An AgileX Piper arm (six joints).
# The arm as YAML. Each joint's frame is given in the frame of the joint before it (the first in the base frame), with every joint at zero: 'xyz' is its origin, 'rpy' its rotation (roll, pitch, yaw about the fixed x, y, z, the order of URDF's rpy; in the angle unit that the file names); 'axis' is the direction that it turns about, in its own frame. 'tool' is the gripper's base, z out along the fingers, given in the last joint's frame.
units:
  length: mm
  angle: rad
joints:
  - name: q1
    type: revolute
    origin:
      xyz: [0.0, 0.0, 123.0]
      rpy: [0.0, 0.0, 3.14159]
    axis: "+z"
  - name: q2
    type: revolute
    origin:
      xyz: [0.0, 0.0, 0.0]
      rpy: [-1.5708, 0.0, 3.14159]
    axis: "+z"
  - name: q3
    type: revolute
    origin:
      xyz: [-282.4, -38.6, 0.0]
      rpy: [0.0, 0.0, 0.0]
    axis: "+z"
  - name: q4
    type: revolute
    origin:
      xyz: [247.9, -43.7, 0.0]
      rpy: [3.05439, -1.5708, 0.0]
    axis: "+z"
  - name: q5
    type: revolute
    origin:
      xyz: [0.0, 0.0, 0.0]
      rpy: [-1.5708, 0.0, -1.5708]
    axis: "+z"
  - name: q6
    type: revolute
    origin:
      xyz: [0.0, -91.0, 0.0]
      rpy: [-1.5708, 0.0, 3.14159]
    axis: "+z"
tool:
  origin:
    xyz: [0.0, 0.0, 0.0]
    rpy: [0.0, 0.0, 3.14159]
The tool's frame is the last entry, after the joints.
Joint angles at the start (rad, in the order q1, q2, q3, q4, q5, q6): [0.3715, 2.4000, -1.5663, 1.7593, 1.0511, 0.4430]
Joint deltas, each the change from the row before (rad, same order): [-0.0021, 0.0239, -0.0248, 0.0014, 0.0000, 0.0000]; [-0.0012, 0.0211, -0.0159, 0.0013, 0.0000, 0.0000]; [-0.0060, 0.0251, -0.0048, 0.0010, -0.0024, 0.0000]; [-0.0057, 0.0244, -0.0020, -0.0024, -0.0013, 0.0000]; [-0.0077, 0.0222, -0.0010, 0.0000, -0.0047, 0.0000]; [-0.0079, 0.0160, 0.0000, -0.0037, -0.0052, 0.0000]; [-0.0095, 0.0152, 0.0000, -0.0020, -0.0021, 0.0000]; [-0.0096, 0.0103, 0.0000, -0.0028, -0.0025, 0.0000]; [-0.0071, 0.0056, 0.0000, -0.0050, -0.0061, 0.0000]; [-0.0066, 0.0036, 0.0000, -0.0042, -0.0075, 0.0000]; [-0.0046, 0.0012, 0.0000, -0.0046, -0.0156, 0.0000]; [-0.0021, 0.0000, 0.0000, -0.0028, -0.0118, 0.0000]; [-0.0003, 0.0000, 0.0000, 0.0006, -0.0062, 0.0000]
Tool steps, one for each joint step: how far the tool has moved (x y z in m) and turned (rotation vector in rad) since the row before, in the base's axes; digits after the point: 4 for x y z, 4 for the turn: [0.0043, 0.0006, -0.0053, 0.0013, -0.0005, -0.0031]; [0.0026, 0.0003, -0.0062, -0.0010, 0.0052, -0.0021]; [0.0018, -0.0025, -0.0111, -0.0083, 0.0191, -0.0084]; [0.0008, -0.0027, -0.0115, -0.0104, 0.0203, -0.0049]; [0.0012, -0.0037, -0.0108, -0.0107, 0.0196, -0.0109]; [0.0010, -0.0039, -0.0082, -0.0116, 0.0139, -0.0087]; [0.0012, -0.0045, -0.0075, -0.0079, 0.0138, -0.0094]; [0.0014, -0.0045, -0.0052, -0.0069, 0.0090, -0.0091]; [0.0012, -0.0034, -0.0033, -0.0095, 0.0039, -0.0072]; [0.0013, -0.0032, -0.0024, -0.0094, 0.0021, -0.0082]; [0.0015, -0.0025, -0.0018, -0.0152, -0.0008, -0.0111]; [0.0009, -0.0013, -0.0009, -0.0108, -0.0013, -0.0075]; [0.0004, -0.0003, -0.0004, -0.0044, -0.0003, -0.0047]
